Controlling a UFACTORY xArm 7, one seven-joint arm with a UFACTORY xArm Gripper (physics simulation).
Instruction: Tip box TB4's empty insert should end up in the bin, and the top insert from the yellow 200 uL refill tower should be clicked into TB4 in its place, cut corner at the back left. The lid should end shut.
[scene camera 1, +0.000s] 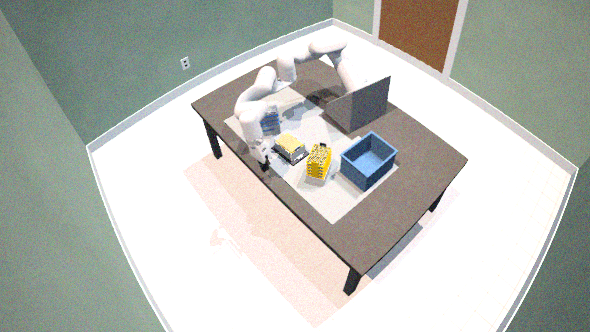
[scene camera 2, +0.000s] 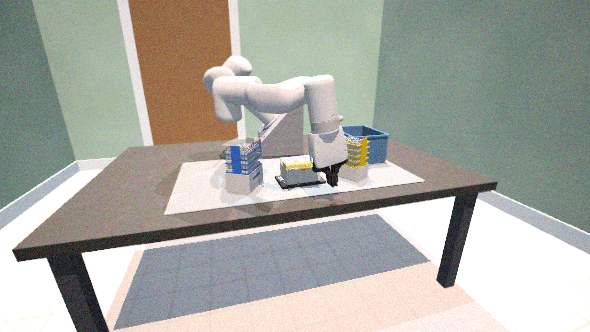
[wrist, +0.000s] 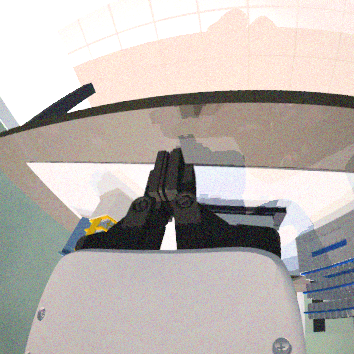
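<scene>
The tip box (scene camera 1: 291, 149) (scene camera 2: 299, 176) sits on a black base (scene camera 2: 287, 185) (wrist: 240, 209), with a yellow insert (scene camera 1: 288, 141) (scene camera 2: 297, 165) at its top. The lid's state cannot be told. The yellow refill tower (scene camera 1: 318, 162) (scene camera 2: 357, 153) (wrist: 101, 224) stands beside the box, its stacked inserts on a pale block. The blue bin (scene camera 1: 354, 171) (scene camera 2: 379, 150) (wrist: 75, 236) is beyond the tower. My gripper (scene camera 1: 265, 168) (scene camera 2: 333, 184) (wrist: 174, 163) is shut and empty, pointing down low at the front side of the box, near the mat's front edge. It partly hides the box in the wrist view.
A blue refill tower (scene camera 1: 270, 120) (scene camera 2: 243, 159) (wrist: 331, 282) stands on the other side of the box. A tall grey panel (scene camera 1: 371, 102) (scene camera 2: 287, 135) stands near the arm's base. A white mat (scene camera 1: 332, 211) (scene camera 2: 187, 197) lies under the towers, on the dark table (scene camera 1: 360, 245) (scene camera 2: 90, 215).
</scene>
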